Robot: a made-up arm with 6 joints. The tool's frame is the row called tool.
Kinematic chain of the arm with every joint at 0, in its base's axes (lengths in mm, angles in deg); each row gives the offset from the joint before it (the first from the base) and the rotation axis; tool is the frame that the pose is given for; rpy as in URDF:
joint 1: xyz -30 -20 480 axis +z
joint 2: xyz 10 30 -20 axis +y
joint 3: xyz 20 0 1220 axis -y
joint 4: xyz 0 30 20 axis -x
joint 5: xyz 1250 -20 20 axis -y
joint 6: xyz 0 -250 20 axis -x
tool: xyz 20 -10 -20 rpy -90 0 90
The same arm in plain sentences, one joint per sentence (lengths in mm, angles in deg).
The arm has six revolute joints in a row. What follows holds with every joint at zero, and every direction is one of the base frame's.
The first joint lies 30 mm along -x and 20 mm along -y and 480 mm along +z from the base frame's origin and turns about +z.
The second joint lies 10 mm along +x and 30 mm along +y and 20 mm along -z from the first joint and turns about +y.
The third joint lies 20 mm along +x and 1220 mm along +z from the second joint and turns about -y.
The fourth joint lies 30 mm along +y and 20 mm along +z from the third joint and turns about -x.
The fifth joint lies 1250 mm along +x and 20 mm along -y and 20 mm along +z from the fourth joint and turns about -y.
The sixth joint lies 250 mm along -y and 20 mm along +z from the fifth joint and turns about -x.
The tool frame, which is the frame that the pose is given for, lies 20 mm along +x and 10 mm along -y and 20 mm along -z from the sixth joint; its axes are the base frame's turned by roll -90, pitch 0 and yaw 90 deg (as in URDF: about the fixed x, then y, then z).

